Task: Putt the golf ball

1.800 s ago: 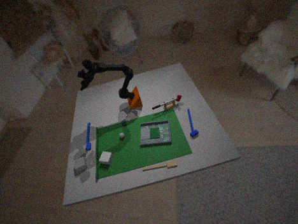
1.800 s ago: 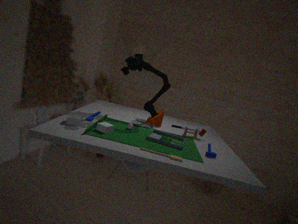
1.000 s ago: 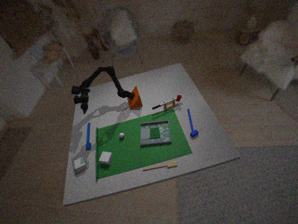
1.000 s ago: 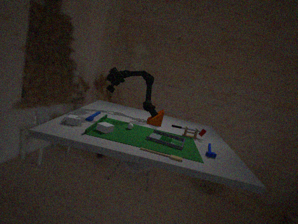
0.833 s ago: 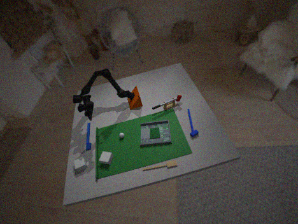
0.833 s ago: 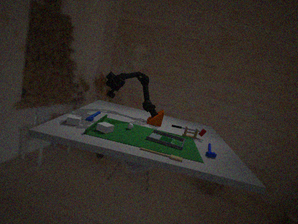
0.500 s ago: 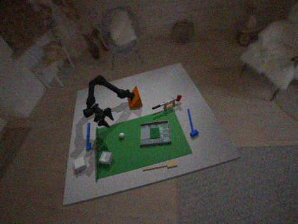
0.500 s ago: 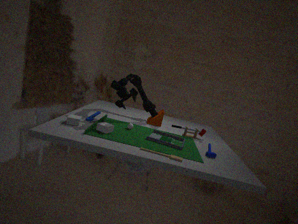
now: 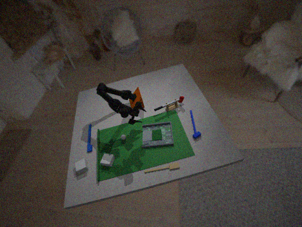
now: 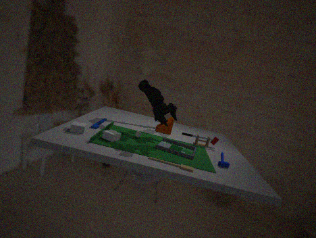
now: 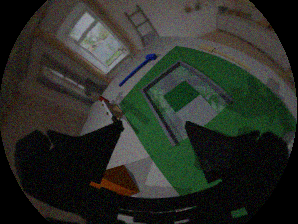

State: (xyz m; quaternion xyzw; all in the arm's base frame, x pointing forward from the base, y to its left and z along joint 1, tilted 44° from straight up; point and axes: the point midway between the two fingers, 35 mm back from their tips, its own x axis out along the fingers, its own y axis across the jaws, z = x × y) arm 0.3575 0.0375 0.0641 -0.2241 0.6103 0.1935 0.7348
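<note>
Right now my gripper tip is 270 mm to the right of the red putter, 120 mm past it and 80 mm above it. The rest, counted from my gripper tip: small wooden frame: 280 mm to the left, 110 mm below, 110 mm behind; green mat: 140 mm below, 110 mm ahead, 100 mm to the right; white golf ball: 220 mm to the right, 120 mm below, 20 mm ahead.
</note>
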